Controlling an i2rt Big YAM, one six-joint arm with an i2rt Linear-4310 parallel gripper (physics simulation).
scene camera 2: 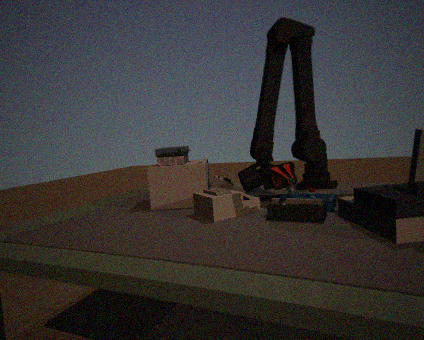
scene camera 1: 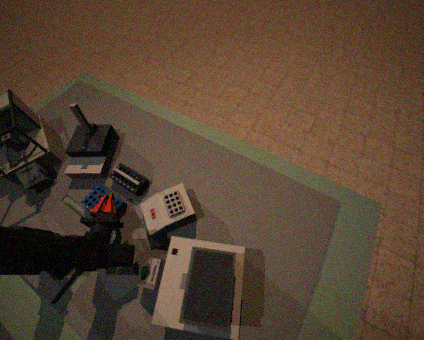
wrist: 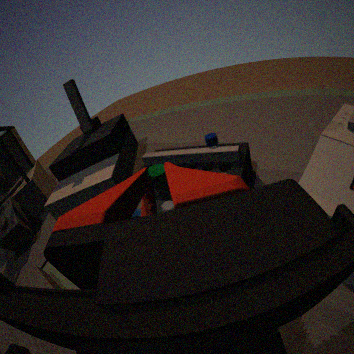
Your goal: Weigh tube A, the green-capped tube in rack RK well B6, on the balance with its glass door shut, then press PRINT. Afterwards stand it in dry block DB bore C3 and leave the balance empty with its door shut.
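Where they show: gripper, fingertip midpoint: (scene camera 2: 291, 180) (scene camera 1: 110, 193) (wrist: 158, 173); arm's base, link origin: (scene camera 2: 317, 187).
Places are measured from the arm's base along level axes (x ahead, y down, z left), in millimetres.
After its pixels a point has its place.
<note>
My gripper (scene camera 1: 106, 195) {y -61, x 234, z -32 mm} (scene camera 2: 290, 179) {y -61, x 234, z -32 mm} (wrist: 158, 173) {y -61, x 234, z -32 mm} is shut on the green-capped tube (wrist: 156, 170) {y -68, x 228, z -37 mm}, whose cap shows between the red fingertips; the tube's body is mostly hidden. The fingers are over or close to the blue rack (scene camera 1: 91, 199) {y -11, x 182, z 45 mm} (scene camera 2: 327, 202) {y -5, x 239, z 59 mm}, which has a red cap in it; whether the tube's lower end is in a well cannot be told. The glass-walled balance (scene camera 1: 44, 132) {y -54, x 265, z 414 mm} (wrist: 46, 179) {y 1, x 278, z 445 mm} stands at the far left of scene view 1; its door state is unclear. The pale dry block (scene camera 1: 156, 202) {y -40, x 293, z -166 mm} (scene camera 2: 224, 206) {y -15, x 360, z -177 mm} (wrist: 325, 165) {y -30, x 283, z -144 mm} has dark bores and a red display.
A black device with a post (scene camera 1: 102, 137) {y -60, x 374, z 169 mm} (wrist: 95, 145) {y -53, x 311, z 148 mm} stands between the balance and a dark rack (scene camera 1: 129, 179) {y -28, x 307, z -26 mm} (scene camera 2: 296, 211) {y -5, x 341, z 1 mm} (wrist: 197, 156) {y -24, x 306, z -21 mm} with a blue cap. A large pale box with a dark lid (scene camera 1: 164, 300) {y -115, x 121, z -363 mm} (scene camera 2: 177, 187) {y -47, x 275, z -374 mm} and a small device with a green knob (scene camera 1: 145, 272) {y -53, x 129, z -273 mm} stand beyond the dry block.
</note>
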